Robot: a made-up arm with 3 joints. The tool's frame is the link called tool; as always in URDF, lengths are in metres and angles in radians. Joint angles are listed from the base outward.
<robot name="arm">
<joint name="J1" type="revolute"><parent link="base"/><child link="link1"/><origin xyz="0 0 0.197" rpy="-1.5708 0 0"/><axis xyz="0 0 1"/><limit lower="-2.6" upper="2.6"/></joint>
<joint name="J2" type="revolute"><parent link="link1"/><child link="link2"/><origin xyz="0.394 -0.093 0.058" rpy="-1.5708 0 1.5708"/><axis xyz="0 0 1"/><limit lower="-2.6" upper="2.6"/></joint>
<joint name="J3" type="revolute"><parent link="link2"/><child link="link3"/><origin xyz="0.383 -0.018 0.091" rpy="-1.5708 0 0"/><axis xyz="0 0 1"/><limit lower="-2.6" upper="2.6"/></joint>
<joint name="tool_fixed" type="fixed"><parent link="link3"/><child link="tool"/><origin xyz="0.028 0.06 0.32" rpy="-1.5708 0 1.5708"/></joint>
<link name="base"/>
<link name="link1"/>
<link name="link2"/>
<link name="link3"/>
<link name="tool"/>
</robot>
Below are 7 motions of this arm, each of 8 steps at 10 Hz.
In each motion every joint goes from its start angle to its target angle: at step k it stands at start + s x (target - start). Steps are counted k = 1, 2, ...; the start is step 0. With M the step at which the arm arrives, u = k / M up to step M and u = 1 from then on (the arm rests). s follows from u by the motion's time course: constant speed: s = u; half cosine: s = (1 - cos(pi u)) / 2; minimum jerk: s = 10 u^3 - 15 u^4 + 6 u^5.
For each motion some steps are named. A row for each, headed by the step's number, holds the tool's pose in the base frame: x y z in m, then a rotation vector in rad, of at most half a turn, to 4 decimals.
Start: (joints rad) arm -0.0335 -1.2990 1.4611
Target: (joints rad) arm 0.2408 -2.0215 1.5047
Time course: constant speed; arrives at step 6
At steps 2, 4, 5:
2: 0.3233 0.3744 -0.0411 1.1890 -1.1086 -1.1456
4: 0.3120 0.4392 0.0140 1.2867 -0.9482 -1.3783
5: 0.3121 0.4636 0.0464 1.3262 -0.8663 -1.4983

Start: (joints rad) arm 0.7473 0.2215 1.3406
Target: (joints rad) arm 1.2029 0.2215 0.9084
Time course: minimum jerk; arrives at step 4
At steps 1, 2, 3, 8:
1: 0.1246 -0.3097 -0.1659 -0.1123 -0.4993 0.1936
2: 0.0553 -0.3115 -0.1934 -0.1104 -0.1488 0.1923
3: -0.0215 -0.3136 -0.2065 -0.1095 0.2018 0.1930
8: -0.0424 -0.3142 -0.2073 -0.1095 0.2933 0.1935

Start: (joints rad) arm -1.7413 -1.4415 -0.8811
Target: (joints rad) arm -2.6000 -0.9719 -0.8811
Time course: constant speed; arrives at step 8
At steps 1, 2, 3, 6, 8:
1: 0.1886 0.4408 0.5831 0.2925 -0.8038 1.4001
2: 0.1663 0.4178 0.6093 0.2095 -0.9074 1.3654
3: 0.1392 0.3936 0.6344 0.1312 -1.0131 1.3265
6: 0.0295 0.3144 0.6940 -0.0742 -1.3411 1.1868
8: -0.0633 0.2570 0.7118 -0.1847 -1.5674 1.0772

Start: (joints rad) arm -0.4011 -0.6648 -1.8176
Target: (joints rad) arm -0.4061 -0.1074 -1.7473
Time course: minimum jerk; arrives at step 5
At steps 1, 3, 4, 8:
1: 0.4110 0.0713 -0.1022 0.3069 1.3614 0.6142
3: 0.4040 -0.1095 -0.0766 0.1430 1.3553 0.2723
4: 0.3939 -0.1802 -0.0493 0.0712 1.3432 0.1329
8: 0.3911 -0.1954 -0.0419 0.0549 1.3398 0.1020

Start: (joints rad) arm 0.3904 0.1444 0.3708
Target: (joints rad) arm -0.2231 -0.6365 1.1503
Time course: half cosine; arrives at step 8
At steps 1, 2, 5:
1: 0.2530 -0.2861 -0.1738 -0.1063 -0.0334 0.0429
2: 0.2704 -0.2553 -0.1774 -0.0278 -0.1844 0.0115
5: 0.3735 -0.0848 -0.1395 0.3716 -0.9307 -0.1740

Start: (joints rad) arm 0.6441 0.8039 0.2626
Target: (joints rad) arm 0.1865 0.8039 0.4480
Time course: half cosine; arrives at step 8
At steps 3, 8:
3: 0.3421 -0.4329 0.0538 -0.7378 0.1731 0.3219
8: 0.3712 -0.4268 0.1730 -0.7659 -0.2472 0.2515

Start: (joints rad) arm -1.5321 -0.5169 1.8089
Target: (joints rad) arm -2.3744 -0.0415 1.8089
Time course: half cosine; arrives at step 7
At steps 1, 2, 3, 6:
1: 0.3292 -0.0573 0.5141 -0.7100 2.8186 0.0838
2: 0.2816 -0.0850 0.5493 -0.6002 2.7263 0.0355
3: 0.2035 -0.1238 0.5872 -0.4483 2.5835 -0.0114
6: -0.0416 -0.2227 0.5941 -0.0767 2.1407 -0.0206

